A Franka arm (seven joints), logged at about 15 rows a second.
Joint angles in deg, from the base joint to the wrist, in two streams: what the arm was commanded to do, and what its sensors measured. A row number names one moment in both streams.
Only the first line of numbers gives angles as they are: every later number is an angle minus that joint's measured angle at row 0.
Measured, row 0:
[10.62, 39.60, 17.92, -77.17, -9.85, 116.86, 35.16]
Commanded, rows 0 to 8:
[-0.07, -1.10, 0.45, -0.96, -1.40, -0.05, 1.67]
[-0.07, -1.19, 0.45, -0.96, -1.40, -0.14, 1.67]
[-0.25, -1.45, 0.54, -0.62, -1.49, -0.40, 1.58]
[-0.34, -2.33, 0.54, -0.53, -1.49, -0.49, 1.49]
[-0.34, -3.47, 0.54, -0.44, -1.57, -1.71, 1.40]
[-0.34, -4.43, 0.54, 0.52, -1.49, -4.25, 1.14]
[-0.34, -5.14, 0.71, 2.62, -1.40, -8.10, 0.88]
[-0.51, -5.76, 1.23, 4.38, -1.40, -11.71, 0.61]
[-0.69, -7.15, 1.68, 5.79, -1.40, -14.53, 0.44]
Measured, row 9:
[-0.02, -2.95, 0.10, 2.14, -0.10, -6.03, 0.00]
